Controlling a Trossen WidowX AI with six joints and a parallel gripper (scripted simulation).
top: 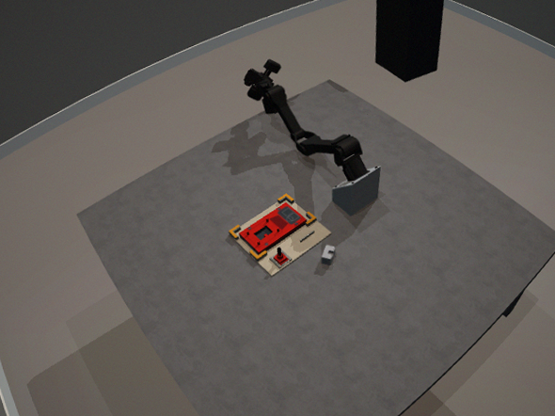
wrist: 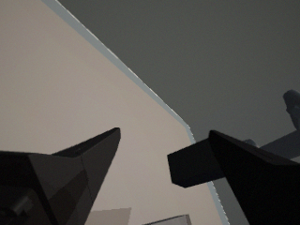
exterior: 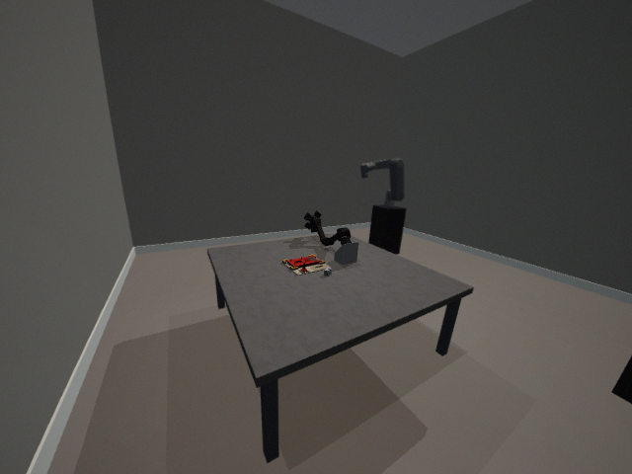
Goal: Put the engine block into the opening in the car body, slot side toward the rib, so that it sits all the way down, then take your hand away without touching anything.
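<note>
Right now my gripper tip is 260 mm short of the engine block, 890 mm to the right of it and 120 mm above it.
</note>
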